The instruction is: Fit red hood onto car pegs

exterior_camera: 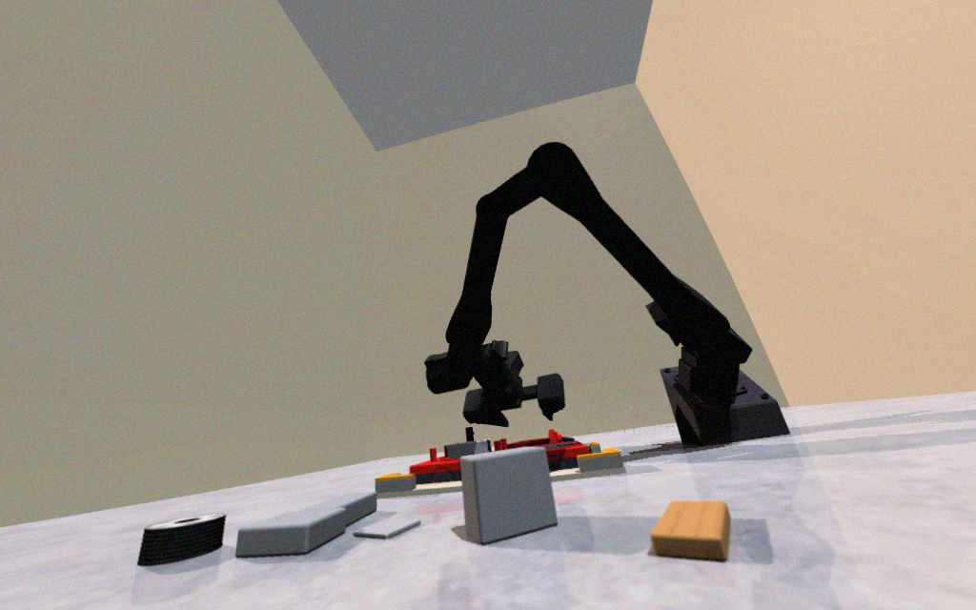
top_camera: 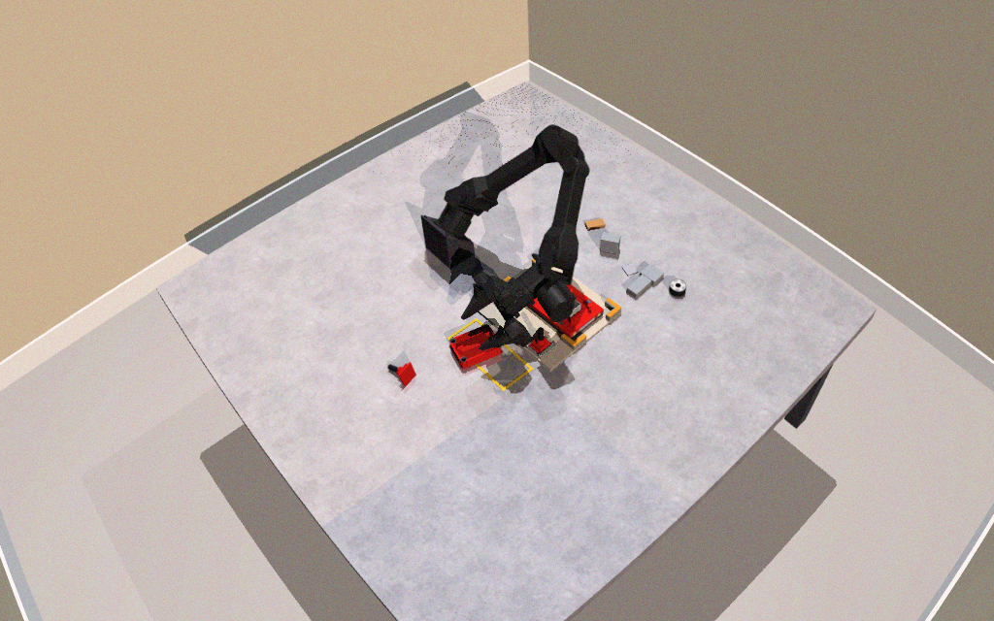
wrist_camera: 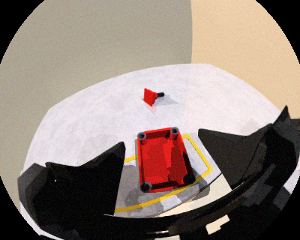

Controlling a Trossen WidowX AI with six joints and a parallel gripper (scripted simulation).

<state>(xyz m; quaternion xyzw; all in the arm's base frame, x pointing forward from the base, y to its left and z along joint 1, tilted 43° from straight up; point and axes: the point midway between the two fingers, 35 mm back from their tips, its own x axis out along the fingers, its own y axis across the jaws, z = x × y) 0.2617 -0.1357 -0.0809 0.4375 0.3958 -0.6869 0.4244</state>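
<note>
The red hood is 5 cm below my gripper tip and 1 cm to the left of it. The rest, counted from my gripper tip: grey engine block 22 cm to the left, 9 cm ahead, 4 cm below; then wooden block 48 cm to the left, 6 cm below, 5 cm behind.
</note>
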